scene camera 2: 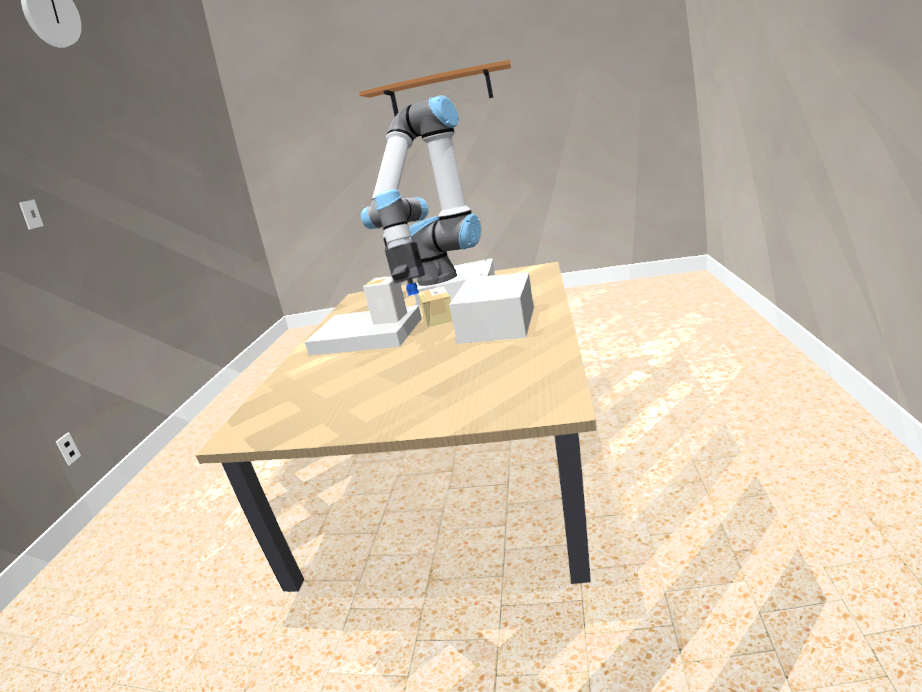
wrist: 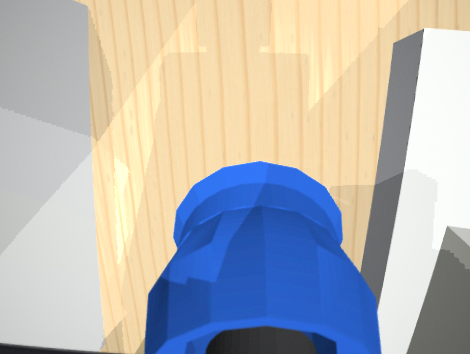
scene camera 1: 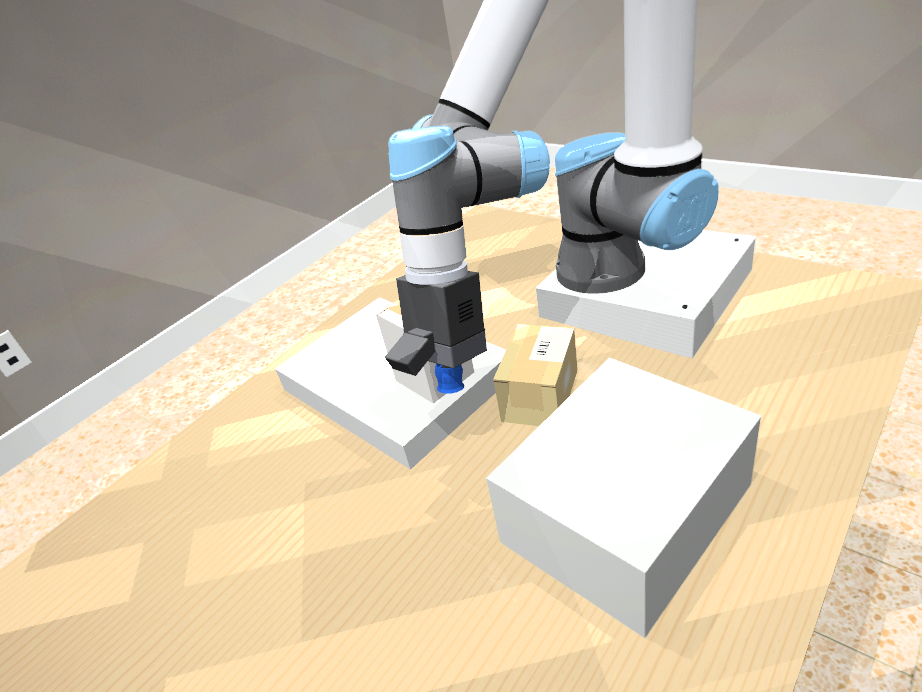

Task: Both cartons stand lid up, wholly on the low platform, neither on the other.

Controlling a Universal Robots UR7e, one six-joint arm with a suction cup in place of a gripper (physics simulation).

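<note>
A low white platform (scene camera 1: 344, 375) is visible, also in scene camera 2 (scene camera 2: 351, 332) and in the wrist view (wrist: 413, 202). The suction cup (wrist: 258, 244), holding nothing, is 25 cm from the middle of the platform.
</note>
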